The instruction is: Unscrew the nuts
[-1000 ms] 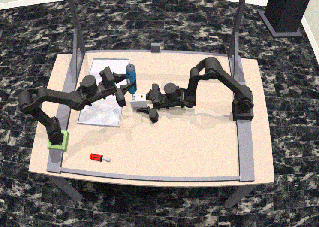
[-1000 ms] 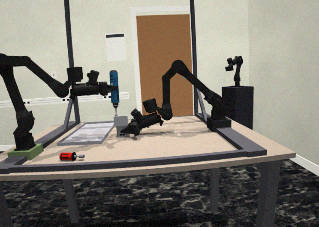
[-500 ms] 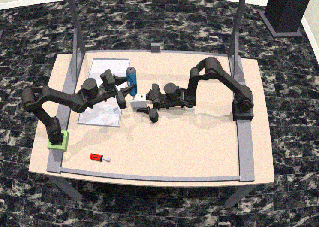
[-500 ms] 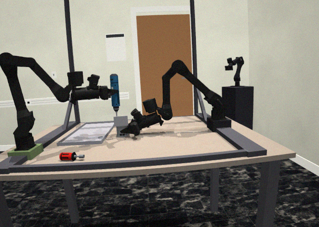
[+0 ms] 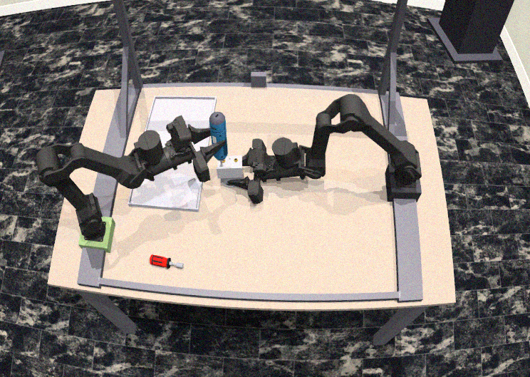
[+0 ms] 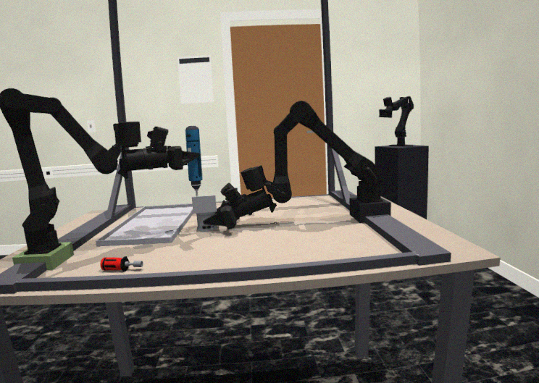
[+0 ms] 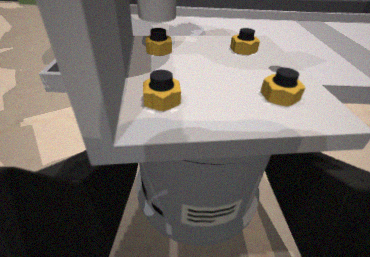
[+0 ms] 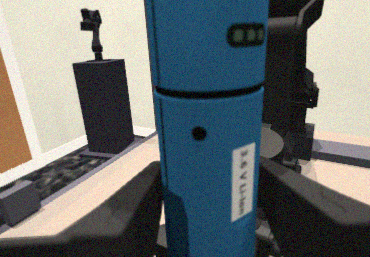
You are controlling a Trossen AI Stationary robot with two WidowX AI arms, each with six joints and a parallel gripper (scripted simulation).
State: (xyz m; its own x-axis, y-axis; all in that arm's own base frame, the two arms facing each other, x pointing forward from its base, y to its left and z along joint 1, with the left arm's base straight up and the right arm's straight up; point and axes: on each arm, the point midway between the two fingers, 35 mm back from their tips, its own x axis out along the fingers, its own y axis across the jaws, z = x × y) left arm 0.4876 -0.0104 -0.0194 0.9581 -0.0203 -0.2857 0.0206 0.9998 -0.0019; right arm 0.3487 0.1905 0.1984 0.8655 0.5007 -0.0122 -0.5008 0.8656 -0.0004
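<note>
Now: left hand 10 mm past the joint module and 30 mm to the left of it. Also, from my left hand: grey bracket: 10 mm behind, 30 mm to the right, 40 mm above; nut: 20 mm behind, 10 mm to the right, 30 mm above; socket: 10 mm ahead, 50 mm to the right, 60 mm above.
</note>
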